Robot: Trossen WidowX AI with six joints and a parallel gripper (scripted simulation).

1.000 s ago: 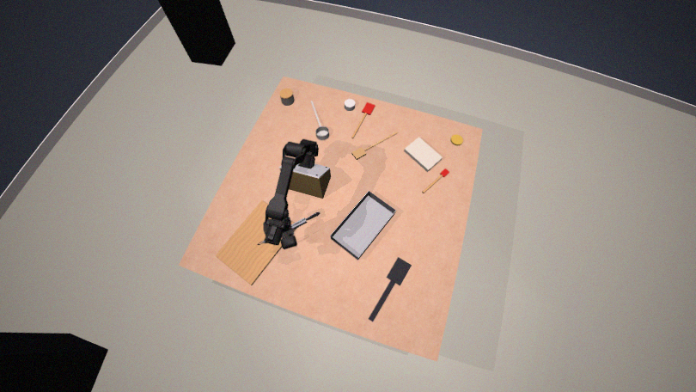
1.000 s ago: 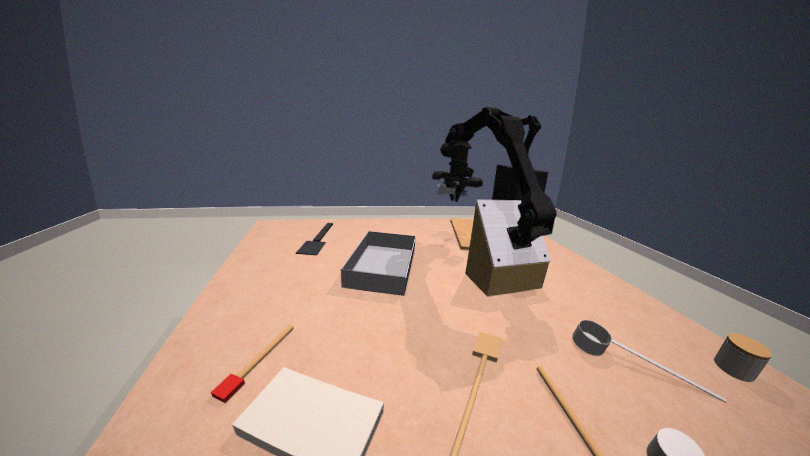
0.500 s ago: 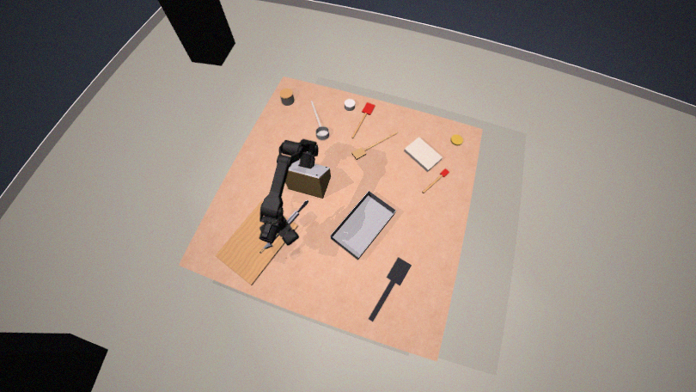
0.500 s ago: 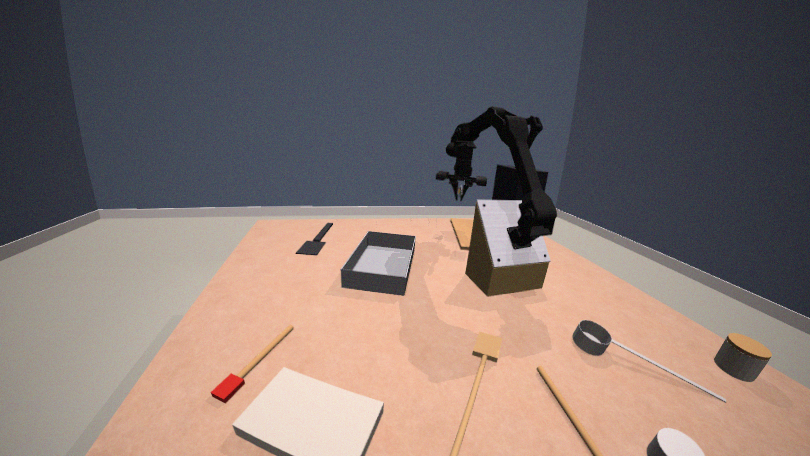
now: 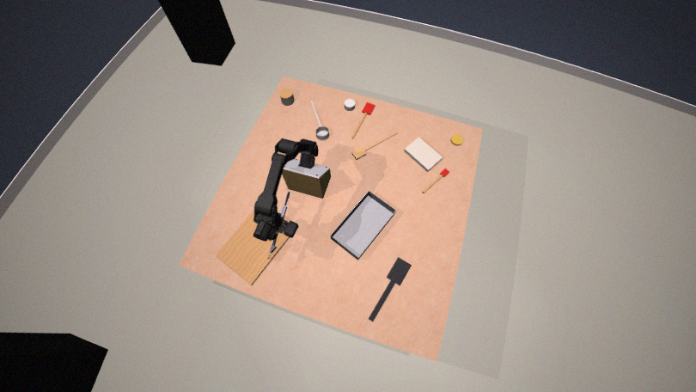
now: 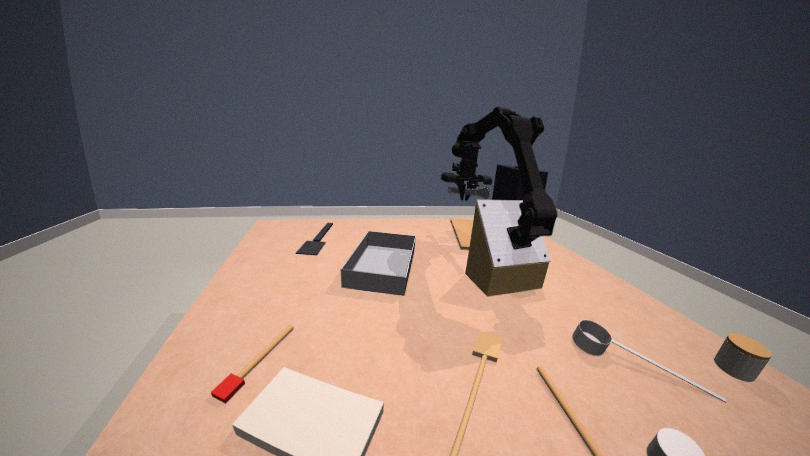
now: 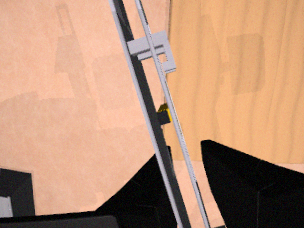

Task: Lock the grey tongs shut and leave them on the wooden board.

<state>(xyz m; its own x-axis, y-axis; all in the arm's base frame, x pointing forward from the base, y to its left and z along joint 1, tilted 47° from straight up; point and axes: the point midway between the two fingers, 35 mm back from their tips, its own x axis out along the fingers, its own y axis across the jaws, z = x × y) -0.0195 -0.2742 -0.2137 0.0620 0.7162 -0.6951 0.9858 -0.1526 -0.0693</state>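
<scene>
The yellow slider lies 3 cm to the right of my gripper tip and 3 cm above it. Round my gripper tip: roasting tin: 35 cm ahead, 15 cm to the left, 14 cm below; then wooden board: 14 cm behind, 4 cm to the right, 16 cm below; then black spatula: 54 cm ahead, 10 cm to the right, 16 cm below.
</scene>
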